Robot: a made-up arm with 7 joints.
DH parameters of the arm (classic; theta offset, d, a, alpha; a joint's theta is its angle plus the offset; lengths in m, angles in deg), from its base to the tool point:
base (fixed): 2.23 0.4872 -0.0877 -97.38
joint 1: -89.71 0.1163 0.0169 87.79
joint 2: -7.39 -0.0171 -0.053 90
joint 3: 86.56 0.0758 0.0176 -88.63
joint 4: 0 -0.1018 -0.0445 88.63
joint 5: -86.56 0.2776 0.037 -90
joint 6: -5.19 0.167 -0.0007 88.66
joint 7: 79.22 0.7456 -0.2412 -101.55
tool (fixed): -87.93 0.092 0 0
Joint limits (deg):
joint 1: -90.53..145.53
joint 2: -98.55..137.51
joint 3: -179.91..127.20
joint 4: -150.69..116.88
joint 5: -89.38..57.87
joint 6: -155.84..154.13
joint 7: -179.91..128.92
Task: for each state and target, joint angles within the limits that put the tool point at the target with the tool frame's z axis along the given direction. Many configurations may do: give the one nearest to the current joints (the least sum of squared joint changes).
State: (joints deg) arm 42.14 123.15 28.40 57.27 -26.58 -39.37 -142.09
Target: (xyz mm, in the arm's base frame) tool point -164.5 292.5 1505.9 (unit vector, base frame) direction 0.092 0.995 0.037
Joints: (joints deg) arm 64.85 114.18 5.57 43.89 -33.35 -30.74 -156.48
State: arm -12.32 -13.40 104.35 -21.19 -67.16 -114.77 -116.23
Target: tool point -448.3 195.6 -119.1 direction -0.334 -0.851 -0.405
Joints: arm -3.14 -6.66 84.47 -22.45 -66.75 -132.57 -133.41
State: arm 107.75 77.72 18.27 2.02 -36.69 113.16 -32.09
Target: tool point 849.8 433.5 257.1 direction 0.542 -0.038 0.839
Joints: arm 88.47 72.03 28.68 16.40 -58.37 97.62 -28.84
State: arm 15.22 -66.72 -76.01 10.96 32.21 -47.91 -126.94
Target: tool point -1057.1 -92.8 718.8 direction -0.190 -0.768 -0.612
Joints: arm 75.70 -74.78 -91.46 -2.64 27.77 -34.14 -153.62
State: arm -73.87 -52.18 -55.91 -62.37 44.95 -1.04 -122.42
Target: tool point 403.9 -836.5 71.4 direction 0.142 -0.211 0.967
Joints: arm -30.59 -23.25 -84.07 -33.87 28.43 24.84 -158.87
